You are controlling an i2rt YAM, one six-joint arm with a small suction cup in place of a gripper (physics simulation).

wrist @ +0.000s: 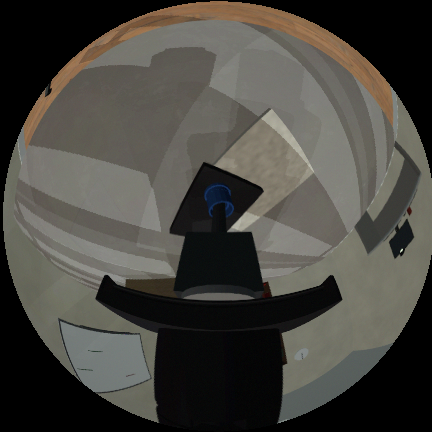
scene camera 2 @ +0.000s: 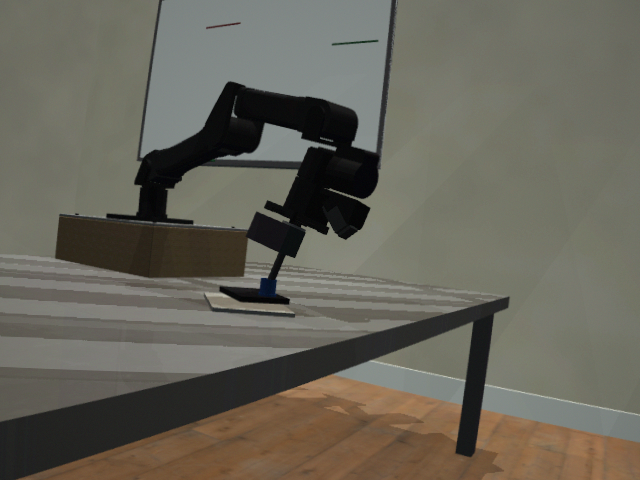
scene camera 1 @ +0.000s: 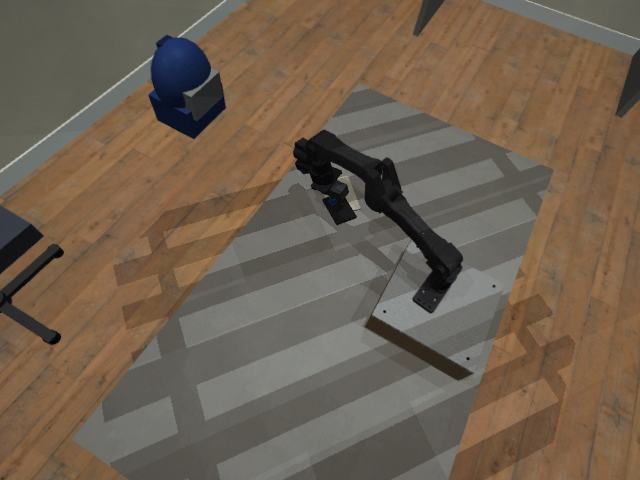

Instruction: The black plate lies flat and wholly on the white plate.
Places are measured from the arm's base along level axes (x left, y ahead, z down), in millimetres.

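Pixels of known places: hand, its tool point: (wrist: pixel 218 193) (scene camera 2: pixel 263 297) (scene camera 1: pixel 333 202); arm's base, origin of its link: (scene camera 2: pixel 151 221) (scene camera 1: pixel 437 283).
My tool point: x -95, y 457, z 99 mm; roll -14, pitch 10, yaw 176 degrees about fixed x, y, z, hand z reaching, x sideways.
Note:
Ahead of a thing's pixels: the offset from my tool point to its top centre.
The black plate @[dy -31, dx +7, dz -4 mm] (scene camera 1: pixel 341 212) (scene camera 2: pixel 242 293) (wrist: pixel 189 213) is a small dark square tile. It lies over one end of the white plate @[dy +7, dx -45, dz +5 mm] (scene camera 1: pixel 354 202) (scene camera 2: pixel 239 305) (wrist: pixel 268 160), a pale flat tile on the striped table. In the wrist view, much of the black plate reaches past the white plate's edge over the table. My suction cup (scene camera 1: pixel 332 201) (scene camera 2: pixel 268 287) (wrist: pixel 217 199), blue-tipped, rests on top of the black plate with the suction off. The arm hides part of the white plate in scene camera 1.
The arm's base sits on a grey block (scene camera 1: pixel 409 329) (scene camera 2: pixel 175 250) at the table's side. A blue domed object (scene camera 1: pixel 181 81) stands on the wooden floor beyond the table. The table's front edge (scene camera 2: pixel 328 357) and a leg (scene camera 2: pixel 474 381) show in scene camera 2.

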